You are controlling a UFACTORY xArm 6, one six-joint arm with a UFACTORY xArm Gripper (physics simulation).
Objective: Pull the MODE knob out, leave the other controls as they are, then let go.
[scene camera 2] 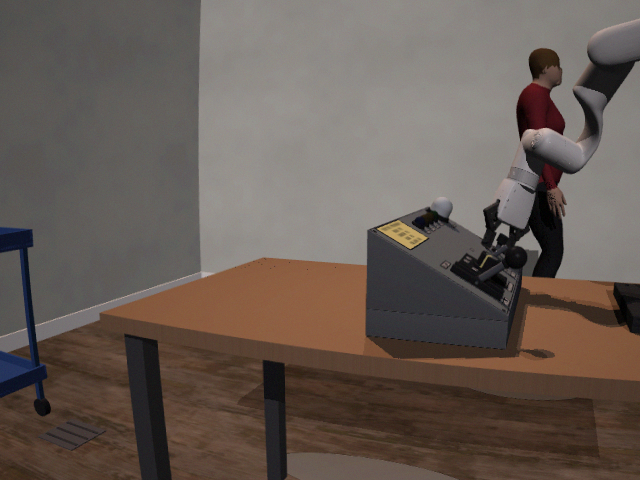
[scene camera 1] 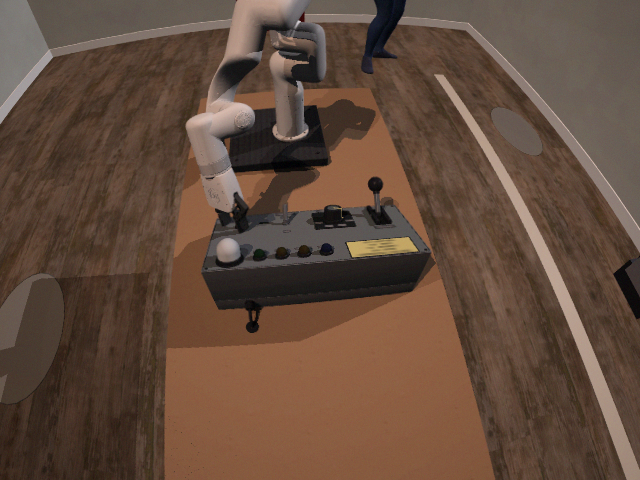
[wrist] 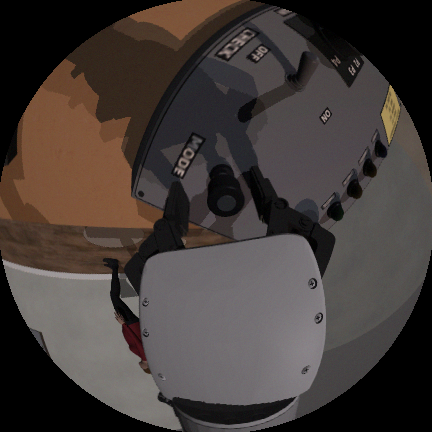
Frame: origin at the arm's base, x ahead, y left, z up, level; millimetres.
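Where they show: gripper, fingertip midpoint: (scene camera 2: 495, 250) (scene camera 1: 235, 227) (wrist: 216, 184); arm's base, link origin: (scene camera 1: 290, 131).
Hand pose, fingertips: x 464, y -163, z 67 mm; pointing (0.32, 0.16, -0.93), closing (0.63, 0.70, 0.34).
Things, the pixels of their top centre, and the offset from my fingertips. "*": a spot on its surface instead. Level surfaces: height alone.
- black MODE knob, top centre: (wrist: 234, 209) (scene camera 2: 502, 233) dz +43, dx -16, dy +10 mm
- toggle switch, top centre: (wrist: 325, 76) (scene camera 2: 499, 244) (scene camera 1: 285, 208) dz +34, dx -20, dy +130 mm
- rotary knob, top centre: (scene camera 2: 489, 251) (scene camera 1: 333, 207) dz +37, dx -13, dy +250 mm
- ball-topped lever, top centre: (scene camera 2: 494, 257) (scene camera 1: 378, 195) dz +46, dx -36, dy +369 mm
- white dome, surface spot: (scene camera 1: 228, 251) * dz +115, dx +152, dy +7 mm
- table, surface height: dz -97 mm
The black MODE knob (wrist: 225, 194) stands up from the sloping top of the grey control box (scene camera 1: 320, 279) (scene camera 2: 431, 299) (wrist: 295, 130), beside its MODE label (wrist: 188, 156). My gripper (scene camera 1: 232, 225) (scene camera 2: 498, 245) (wrist: 216, 184) is over the box's rear left part in scene camera 1. In the wrist view its fingers stand apart on either side of the knob, with a visible gap on each side; it is open. How far out the knob stands is hard to tell. In scene camera 1 the fingers hide the knob.
A toggle switch (scene camera 1: 285, 214) (wrist: 305, 70), a rotary knob (scene camera 1: 332, 212) and a ball-topped lever (scene camera 1: 376, 198) stand along the box's rear. A white dome (scene camera 1: 228, 251) (scene camera 2: 442, 207) and several small coloured buttons line the front. A person (scene camera 1: 385, 28) (scene camera 2: 537, 111) stands behind the table (scene camera 2: 222, 310).
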